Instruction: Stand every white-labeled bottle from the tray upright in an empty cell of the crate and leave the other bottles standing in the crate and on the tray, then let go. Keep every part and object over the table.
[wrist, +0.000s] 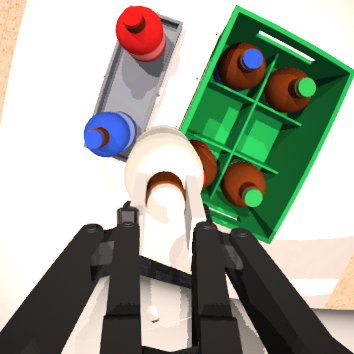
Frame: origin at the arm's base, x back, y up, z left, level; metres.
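Where they show: gripper, fingertip midpoint: (164, 189).
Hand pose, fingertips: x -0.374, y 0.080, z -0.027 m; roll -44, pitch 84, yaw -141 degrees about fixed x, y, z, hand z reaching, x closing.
Each offset is from my fingertips to the top centre of the thing. "pt": to the spot under its first point. Level surfaces: height alone.
My gripper (164, 189) is shut on the white-labeled bottle {dy +0.030, dx -0.001, dz +0.004 m} (162, 152), around its neck just below the white cap. In the wrist view this bottle covers the gap between the grey tray {pt dy -0.320, dx -0.085, dz +0.094 m} (131, 90) and the green crate {dy -0.150, dx -0.050, dz -0.106 m} (300, 150), overlapping the crate's left edge; its base is hidden. The crate has two empty middle cells. A blue-capped bottle {dy -0.162, dx -0.144, dz -0.086 m} (242, 66) and a green-capped bottle {dy -0.162, dx -0.122, dz -0.168 m} (288, 91) stand at the crate's far end. A red-marked brown bottle {dy -0.162, dx +0.026, dz -0.038 m} (205, 162), partly hidden by the held bottle, and another green-capped bottle {dy -0.162, dx +0.043, dz -0.123 m} (243, 184) stand at the near end.
A red bottle {dy -0.165, dx -0.178, dz +0.080 m} (141, 34) stands at the tray's far end and a blue bottle {dy -0.165, dx -0.007, dz +0.112 m} (110, 134) at its near end. The crate's walls and thin dividers rise around the cells. The white table surface {dy -0.325 m} (50, 90) extends left of the tray.
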